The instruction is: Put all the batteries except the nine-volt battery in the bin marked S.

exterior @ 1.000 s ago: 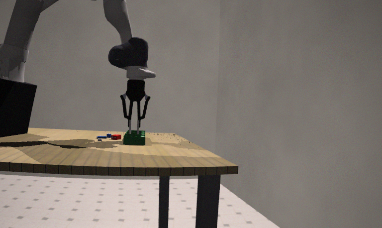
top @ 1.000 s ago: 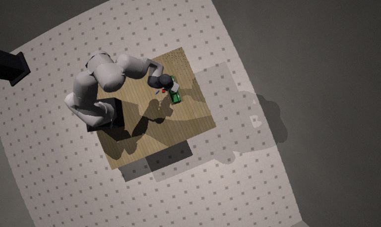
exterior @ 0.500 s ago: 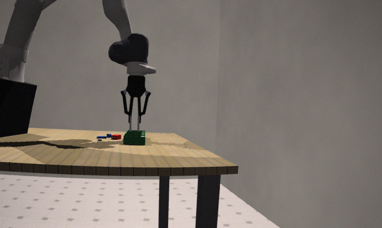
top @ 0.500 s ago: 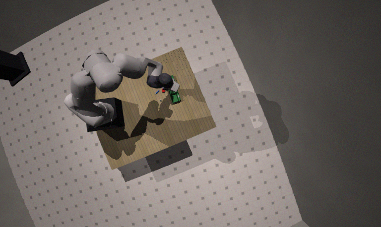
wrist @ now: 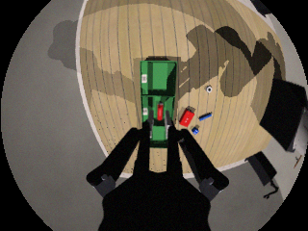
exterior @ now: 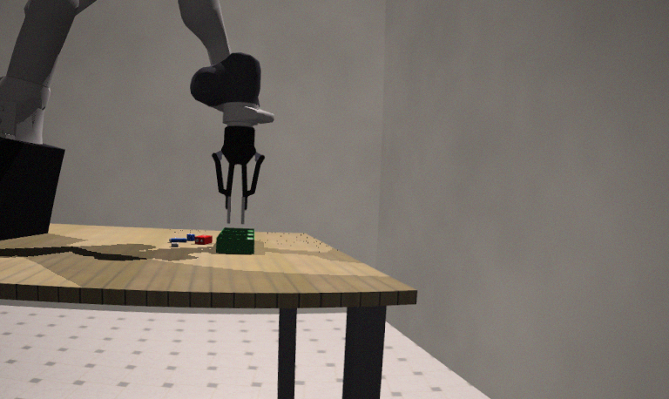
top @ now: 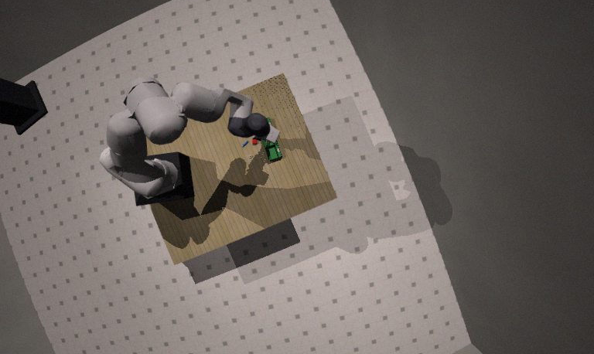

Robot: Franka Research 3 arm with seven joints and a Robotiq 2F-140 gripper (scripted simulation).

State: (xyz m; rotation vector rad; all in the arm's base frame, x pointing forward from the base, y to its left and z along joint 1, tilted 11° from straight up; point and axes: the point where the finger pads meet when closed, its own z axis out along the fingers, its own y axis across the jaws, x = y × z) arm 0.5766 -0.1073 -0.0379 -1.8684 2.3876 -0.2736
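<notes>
Now: hand 140 mm past the blue battery, 60 mm to the right of it and 80 mm above it. Also, from my hand: grey button cell (150 mm behind, 30 mm to the right, 80 mm below); then red block-shaped battery (80 mm behind, 40 mm to the left, 80 mm below); then green bin row (10 mm ahead, 70 mm below).
</notes>
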